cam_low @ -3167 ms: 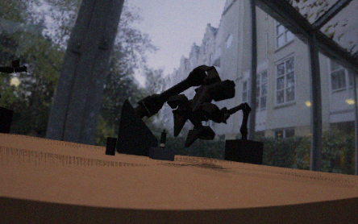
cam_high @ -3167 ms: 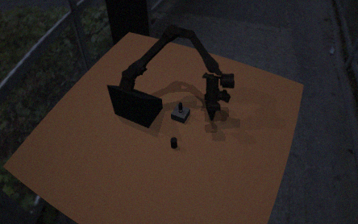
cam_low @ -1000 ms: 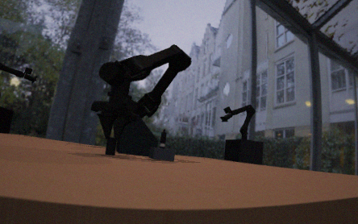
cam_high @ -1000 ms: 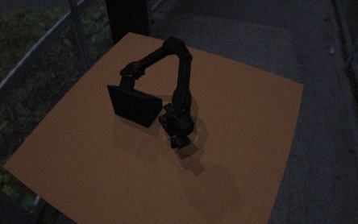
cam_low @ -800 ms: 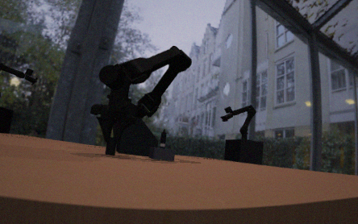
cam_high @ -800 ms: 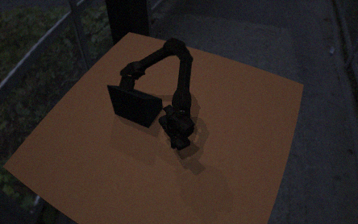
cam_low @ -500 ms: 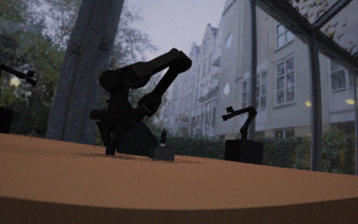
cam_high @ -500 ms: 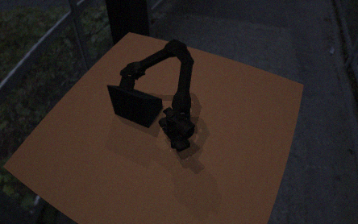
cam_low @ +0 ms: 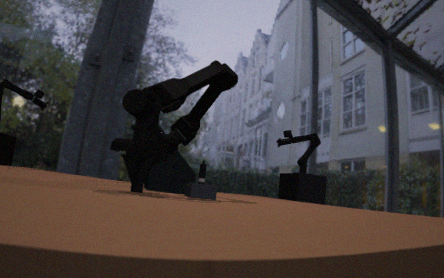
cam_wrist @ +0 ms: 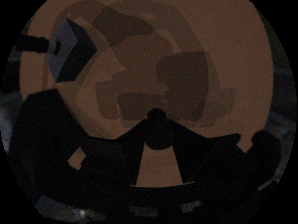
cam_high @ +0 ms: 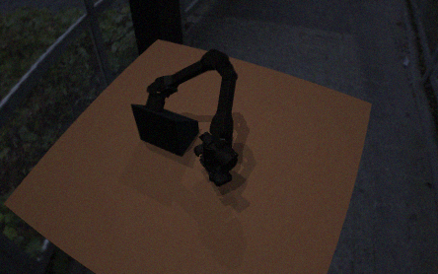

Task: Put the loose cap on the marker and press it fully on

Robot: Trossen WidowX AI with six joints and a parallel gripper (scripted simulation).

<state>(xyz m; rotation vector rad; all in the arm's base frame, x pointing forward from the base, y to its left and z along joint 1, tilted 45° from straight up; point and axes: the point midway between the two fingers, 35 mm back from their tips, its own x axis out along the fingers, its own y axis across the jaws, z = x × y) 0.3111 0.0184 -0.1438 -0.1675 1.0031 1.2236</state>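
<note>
My gripper tip is 180 mm to the right of the holder block and 60 mm past it. From my gripper tip the other things lie so: dark cap: 10 mm above.
</note>
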